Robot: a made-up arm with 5 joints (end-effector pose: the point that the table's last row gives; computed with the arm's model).
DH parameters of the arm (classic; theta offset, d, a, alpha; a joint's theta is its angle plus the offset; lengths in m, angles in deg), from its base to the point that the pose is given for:
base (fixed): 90 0.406 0.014 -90
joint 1: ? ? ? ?
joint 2: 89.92 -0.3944 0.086 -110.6
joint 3: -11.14 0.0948 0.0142 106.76
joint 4: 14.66 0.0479 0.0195 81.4
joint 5: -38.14 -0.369 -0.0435 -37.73
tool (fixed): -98.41 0.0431 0 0
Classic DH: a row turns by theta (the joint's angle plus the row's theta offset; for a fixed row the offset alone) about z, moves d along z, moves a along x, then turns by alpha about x.
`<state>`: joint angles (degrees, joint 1 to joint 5).
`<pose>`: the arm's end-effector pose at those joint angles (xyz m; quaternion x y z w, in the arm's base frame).
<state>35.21 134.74 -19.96 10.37 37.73</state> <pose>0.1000 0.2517 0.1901 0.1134 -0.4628 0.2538 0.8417</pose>
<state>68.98 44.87 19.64 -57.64 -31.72</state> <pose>0.0791 0.5789 0.7599 0.4729 0.4751 -0.6419 0.3722</pose>
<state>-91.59 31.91 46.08 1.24 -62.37</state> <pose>0.0330 -0.6432 0.4095 0.3719 0.8208 0.4076 0.1476</pose>
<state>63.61 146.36 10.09 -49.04 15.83</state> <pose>-0.0627 0.3913 0.0408 0.1524 -0.2720 -0.2401 0.9193</pose>
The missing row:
joint 1: 73.96 0.3533 -0.1899 -13.55
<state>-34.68 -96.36 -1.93 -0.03 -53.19</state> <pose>0.1524 -0.2690 0.2371 -0.2635 -0.6747 -0.4607 0.5129</pose>
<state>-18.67 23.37 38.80 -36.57 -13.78</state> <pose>0.1419 -0.3505 0.9346 -0.5584 -0.8116 0.1523 0.0795</pose>
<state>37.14 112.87 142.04 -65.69 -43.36</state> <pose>0.3557 0.3166 0.3961 -0.0089 -0.4008 0.8120 0.4243</pose>
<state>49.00 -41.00 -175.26 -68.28 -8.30</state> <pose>0.2395 0.3997 0.7157 0.6721 -0.7261 0.0306 0.1420</pose>
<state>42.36 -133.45 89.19 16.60 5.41</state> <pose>0.0234 -0.1557 0.2540 -0.5375 -0.6302 -0.4495 0.3346</pose>
